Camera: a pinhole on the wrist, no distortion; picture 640 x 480 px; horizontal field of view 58.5 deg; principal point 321.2 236.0 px. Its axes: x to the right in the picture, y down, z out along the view. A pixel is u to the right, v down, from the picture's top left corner.
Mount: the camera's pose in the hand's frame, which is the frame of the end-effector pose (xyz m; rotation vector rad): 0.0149 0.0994 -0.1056 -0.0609 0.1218 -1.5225
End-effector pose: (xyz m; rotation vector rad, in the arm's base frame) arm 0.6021 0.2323 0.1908 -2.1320 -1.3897 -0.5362
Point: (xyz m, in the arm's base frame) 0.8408 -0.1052 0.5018
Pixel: behind the camera
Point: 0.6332 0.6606 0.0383
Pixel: 503.2 392.7
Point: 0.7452 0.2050 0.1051
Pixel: 70.3 71.7
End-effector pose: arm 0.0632 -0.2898 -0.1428 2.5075 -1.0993 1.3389
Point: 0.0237 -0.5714 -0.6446
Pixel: outside the picture
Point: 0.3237 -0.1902 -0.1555
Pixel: outside the picture
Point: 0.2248 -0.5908 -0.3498
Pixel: 214.7 237.9
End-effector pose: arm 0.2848 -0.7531 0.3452 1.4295 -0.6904 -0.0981
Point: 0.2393 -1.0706 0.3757
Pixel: 455.6 308.5
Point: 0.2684 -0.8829 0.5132
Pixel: 211.9 408.7
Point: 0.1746 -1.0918 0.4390
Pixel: 344.5 276.5
